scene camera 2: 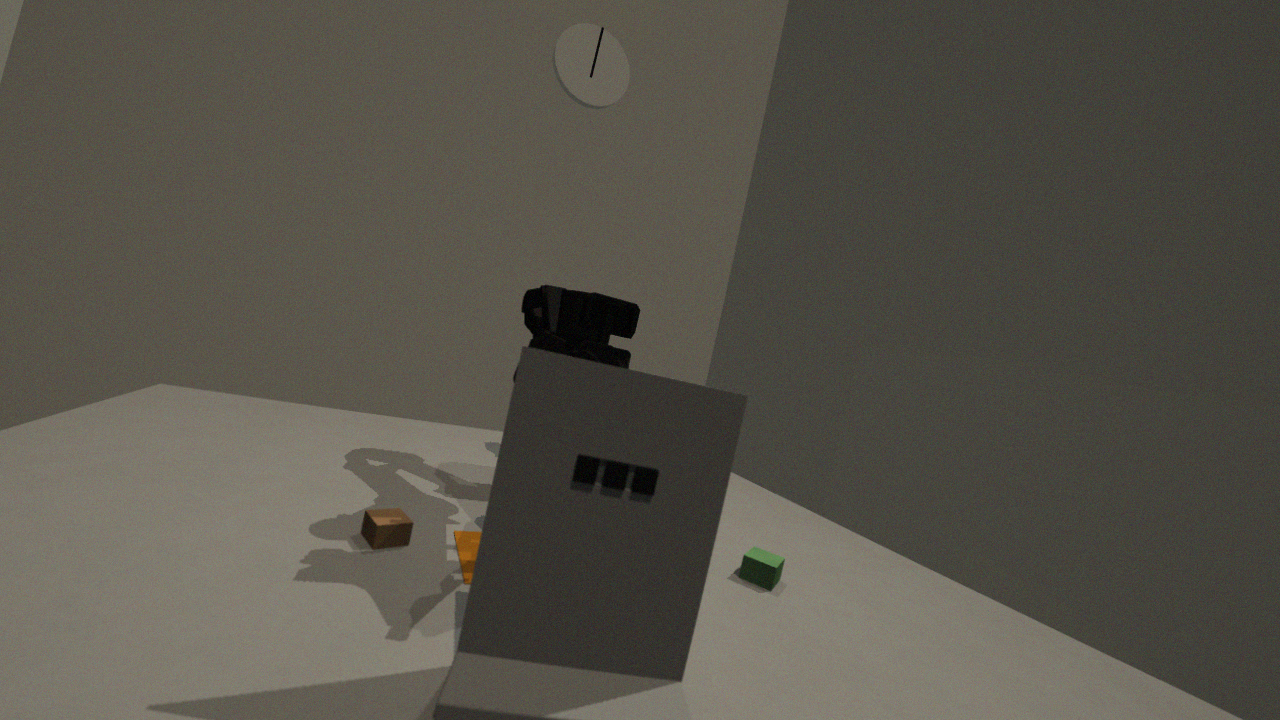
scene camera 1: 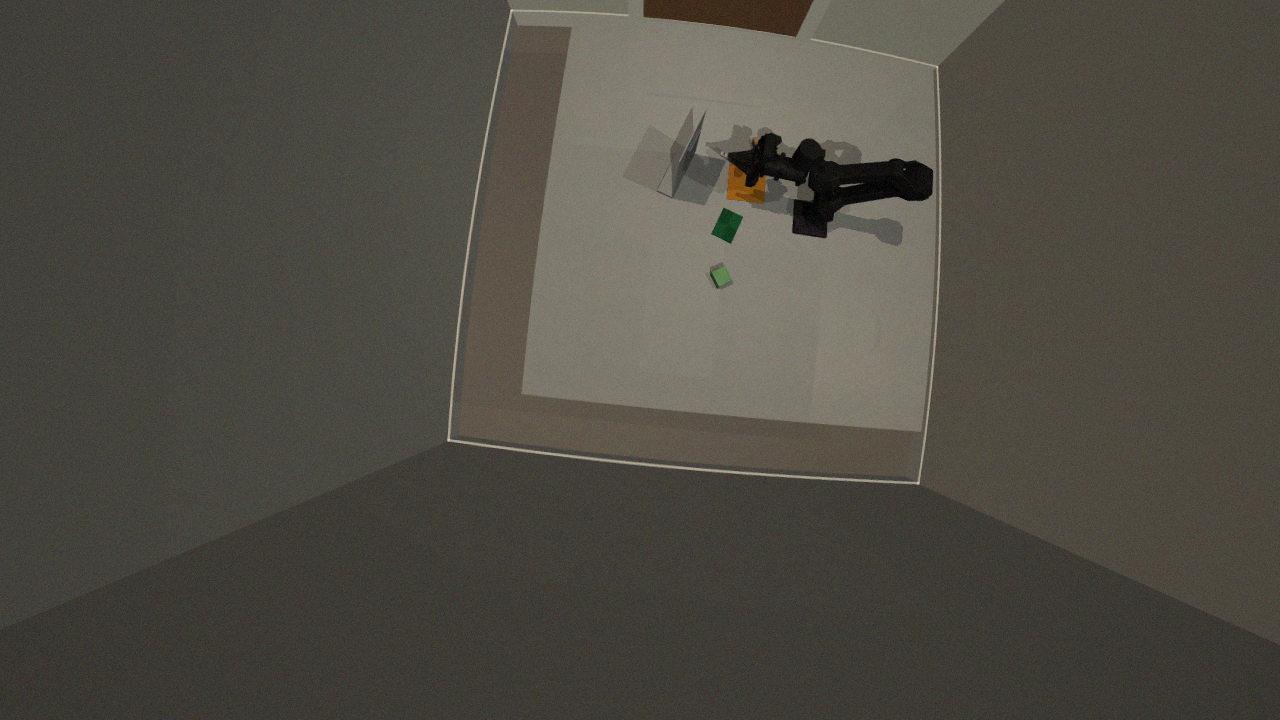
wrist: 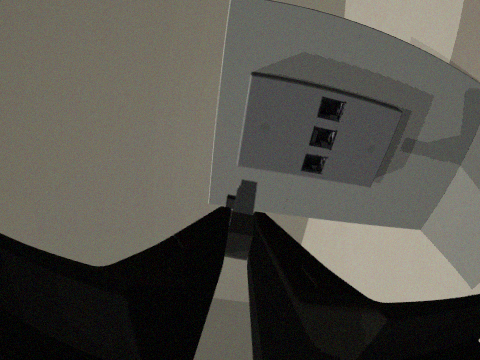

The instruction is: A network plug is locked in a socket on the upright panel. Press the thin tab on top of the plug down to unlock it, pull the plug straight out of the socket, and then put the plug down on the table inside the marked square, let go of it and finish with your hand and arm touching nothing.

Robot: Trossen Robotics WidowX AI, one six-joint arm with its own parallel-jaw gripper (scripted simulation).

Labels:
my gripper: scene camera 2; scene camera 1; wrist 240, 220
same spot on grey panel: [scene camera 1: 680, 163] = [scene camera 2: 730, 423]
same spot on my gripper: [scene camera 1: 747, 161] = [scene camera 2: 623, 366]

